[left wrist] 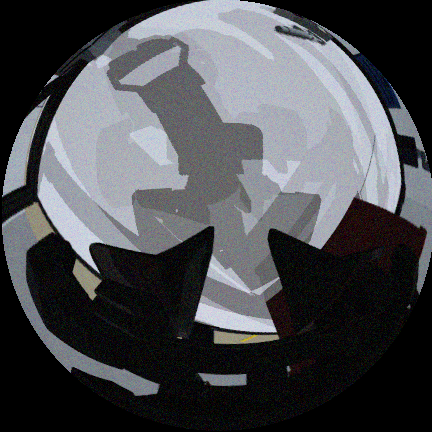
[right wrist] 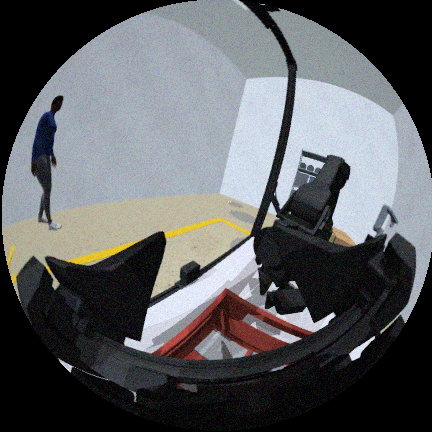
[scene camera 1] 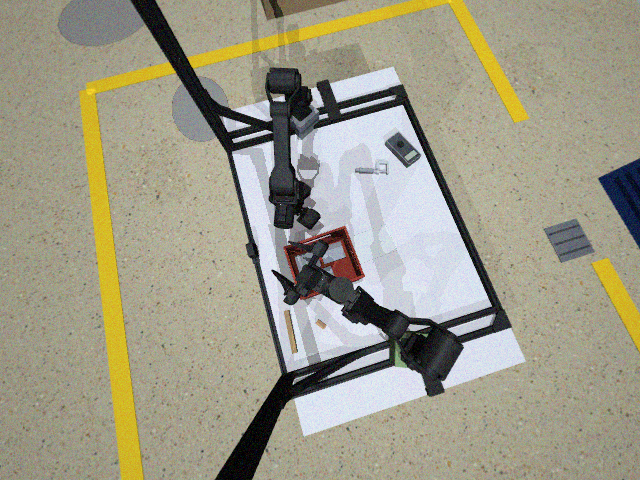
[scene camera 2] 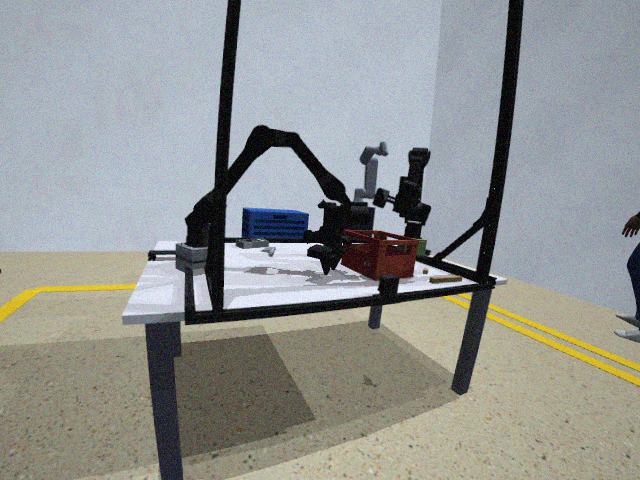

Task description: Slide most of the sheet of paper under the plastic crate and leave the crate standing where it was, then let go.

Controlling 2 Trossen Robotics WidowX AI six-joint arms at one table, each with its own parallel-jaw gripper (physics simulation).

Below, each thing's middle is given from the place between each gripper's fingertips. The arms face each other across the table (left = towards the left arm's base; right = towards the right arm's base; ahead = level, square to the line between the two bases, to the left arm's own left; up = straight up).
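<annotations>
My left hand is 50 mm below the red plastic crate [scene camera 1: 346, 267], 210 mm to the left of it and 10 mm short of it. White paper sheet [scene camera 1: 376, 242], from my left hand: 10 mm below, 210 mm ahead, 190 mm to the right.
From my right hand: red plastic crate 17 cm below, 11 cm ahead, 4 cm to the right; white paper sheet 24 cm below, 30 cm ahead, 3 cm to the right.
</annotations>
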